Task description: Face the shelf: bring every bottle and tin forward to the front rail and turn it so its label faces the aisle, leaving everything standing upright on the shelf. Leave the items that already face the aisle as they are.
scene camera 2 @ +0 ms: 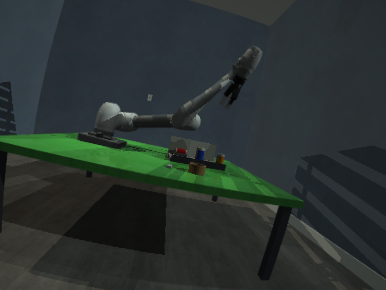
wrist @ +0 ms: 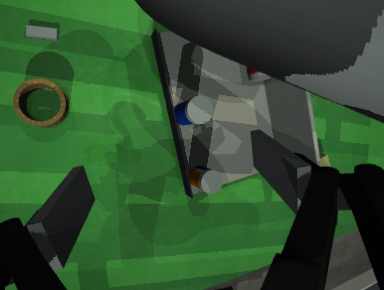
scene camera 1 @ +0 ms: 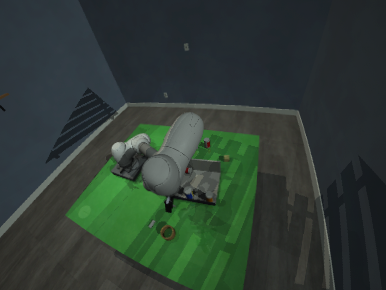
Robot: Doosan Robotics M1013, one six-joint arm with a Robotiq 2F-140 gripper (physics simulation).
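Places are measured from the arm's base along level axes (x ahead, y left, z up), in centimetres.
Pixels of known places: gripper, fingertip midpoint: [scene camera 2: 223, 106] [wrist: 171, 165]; arm's base, origin of the base link: [scene camera 2: 102, 136] [scene camera 1: 127, 163].
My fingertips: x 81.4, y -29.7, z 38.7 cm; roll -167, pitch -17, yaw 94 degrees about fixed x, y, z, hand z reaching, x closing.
For each thing: its top centre in the pictures, then the offset to it from my fingertips.
- blue tin, middle of its top: [wrist: 200, 109] [scene camera 2: 201, 148] [scene camera 1: 187, 190] dx -5.7, dy +15.9, dz -30.4 cm
- orange tin, middle of its top: [wrist: 212, 182] [scene camera 1: 209, 194] [scene camera 2: 221, 154] dx +10.4, dy +17.2, dz -31.7 cm
- brown ring, middle of its top: [wrist: 40, 102] [scene camera 2: 198, 164] [scene camera 1: 167, 231] dx -11.1, dy -15.2, dz -38.3 cm
- small white block, middle of its top: [wrist: 41, 31] [scene camera 2: 170, 165] [scene camera 1: 151, 223] dx -26.6, dy -13.6, dz -42.1 cm
- yellowish block, middle of its top: [wrist: 324, 164] [scene camera 1: 226, 157] dx +14.7, dy +60.3, dz -39.5 cm
The shelf [scene camera 1: 212, 181] [scene camera 2: 209, 149] [wrist: 235, 140] is a low grey tray with a back panel and dark front rail. A blue tin [scene camera 1: 189, 192] [scene camera 2: 200, 153] [wrist: 184, 115] with a pale top stands close behind the rail. An orange tin [scene camera 1: 209, 198] [scene camera 2: 220, 159] [wrist: 210, 181] stands at the rail's end. A red can [scene camera 1: 188, 170] [scene camera 2: 181, 150] [wrist: 255, 72] lies on its side farther back, partly hidden by the arm in the wrist view. Label directions are too small to tell. My gripper [scene camera 1: 168, 205] [scene camera 2: 226, 104] [wrist: 171, 165] is open and empty, high above the table.
Another red can [scene camera 1: 207, 143] stands on the green table behind the shelf. A brown ring [scene camera 1: 168, 239] [scene camera 2: 197, 169] [wrist: 63, 105] and a small white block [scene camera 1: 151, 224] [scene camera 2: 169, 166] [wrist: 41, 32] lie in front. A yellowish block [scene camera 1: 226, 158] [wrist: 324, 161] lies beyond the back panel.
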